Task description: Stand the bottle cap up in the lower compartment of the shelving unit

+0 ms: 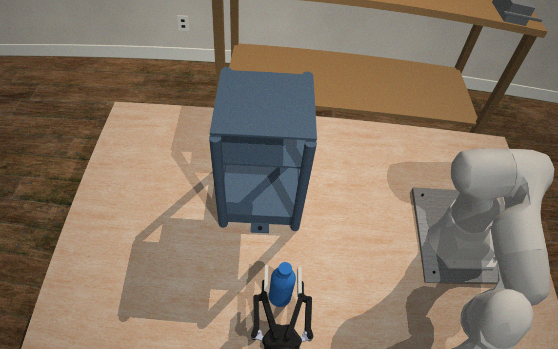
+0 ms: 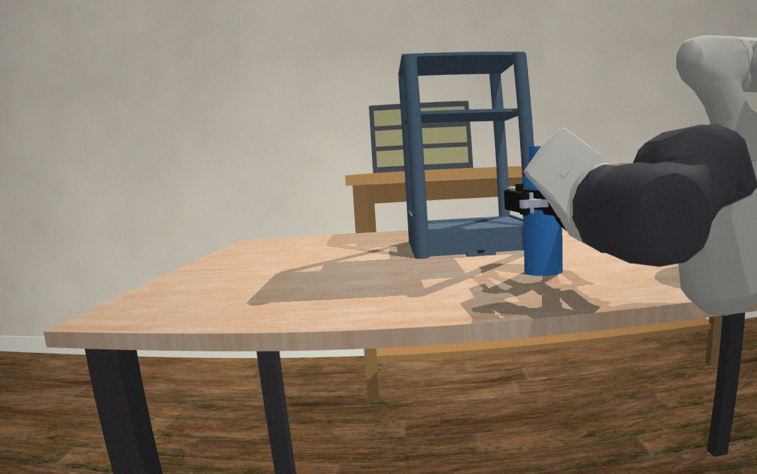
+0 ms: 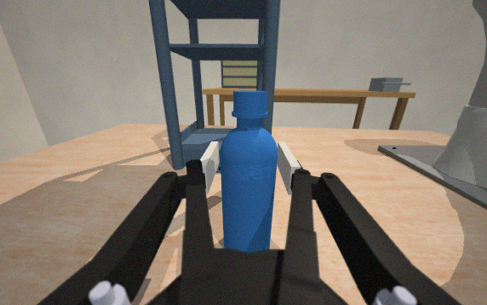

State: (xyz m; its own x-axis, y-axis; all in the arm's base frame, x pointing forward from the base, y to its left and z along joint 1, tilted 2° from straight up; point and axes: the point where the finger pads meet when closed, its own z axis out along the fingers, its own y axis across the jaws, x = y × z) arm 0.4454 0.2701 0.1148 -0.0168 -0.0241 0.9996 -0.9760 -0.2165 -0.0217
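Now: the blue bottle 1 cm above my hand. The rest, counted from my hand: blue shelving unit (30 cm to the right, 13 cm ahead, 7 cm above).
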